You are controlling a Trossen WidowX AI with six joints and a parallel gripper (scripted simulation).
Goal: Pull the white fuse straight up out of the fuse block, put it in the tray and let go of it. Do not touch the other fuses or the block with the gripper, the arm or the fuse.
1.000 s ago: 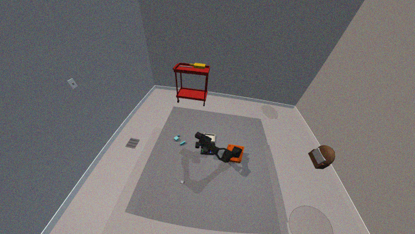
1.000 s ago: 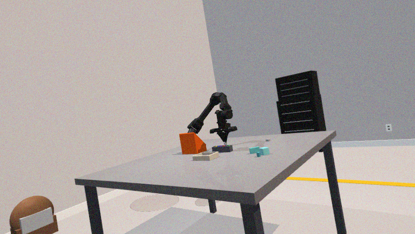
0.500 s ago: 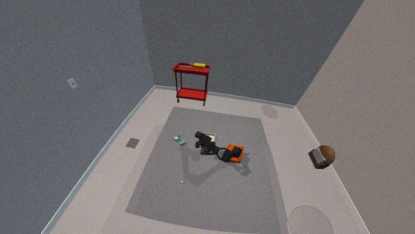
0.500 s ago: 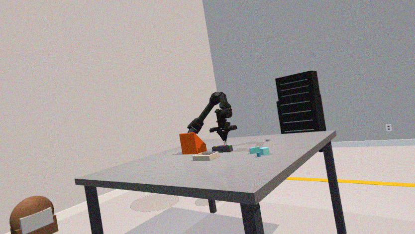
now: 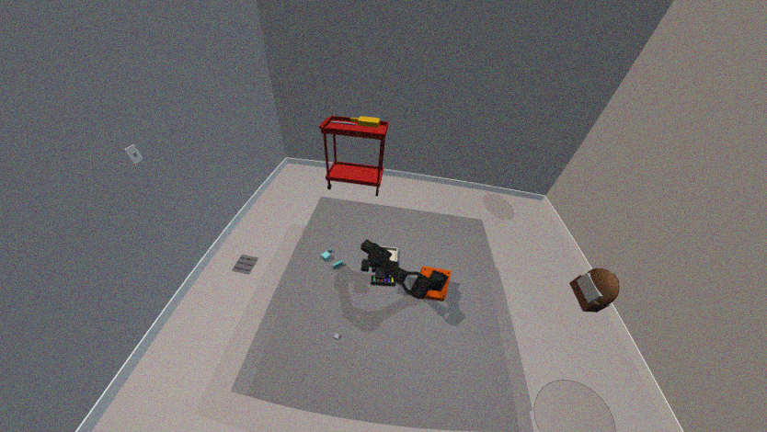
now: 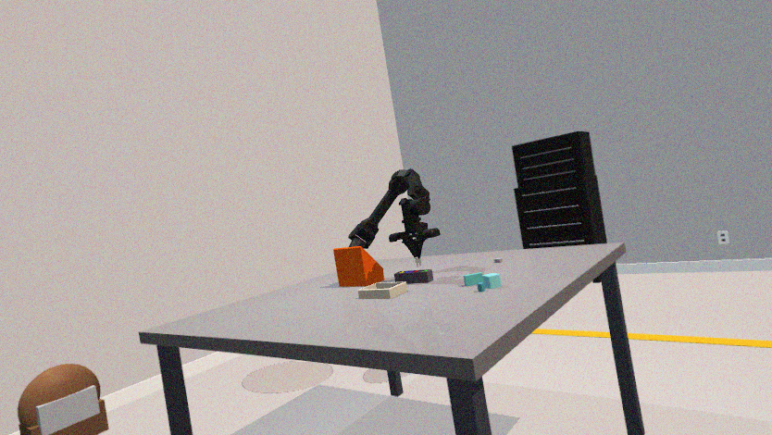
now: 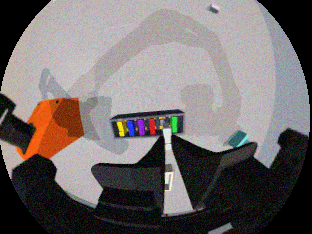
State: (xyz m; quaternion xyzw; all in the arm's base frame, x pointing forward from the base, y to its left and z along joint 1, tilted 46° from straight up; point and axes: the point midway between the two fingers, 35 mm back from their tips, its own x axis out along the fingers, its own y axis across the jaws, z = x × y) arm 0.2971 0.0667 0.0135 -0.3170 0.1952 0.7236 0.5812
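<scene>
The shallow beige tray is 190 mm to the right of my gripper tip and 80 mm below it. Also, from my gripper tip: white fuse (10 mm below).
</scene>
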